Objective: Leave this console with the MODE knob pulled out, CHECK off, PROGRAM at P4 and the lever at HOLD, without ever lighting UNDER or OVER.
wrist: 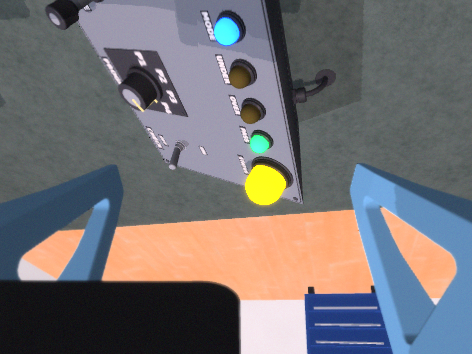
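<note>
The grey console (200,107) stands in the upper part of the view, at a slant. Its MODE lamp (227,31) glows blue. The UNDER lamp (240,77) and OVER lamp (251,113) are dark. A green lamp (259,143) and a large yellow lamp (265,185) are lit. The black PROGRAM knob (139,91) has its yellow pointer line on the P4 side. The CHECK toggle (175,156) leans toward the lower left; its small labels are hard to read. A black knob (62,14) shows at the upper left, its label out of view. My gripper (236,177) is open, nothing between its fingers.
A cable (315,91) leaves the console's right side and enters a round hole. Below are the dark green mat (330,182), an orange strip (240,250) and a blue slatted object (345,316) partly behind the right finger. A black shape covers the lower left.
</note>
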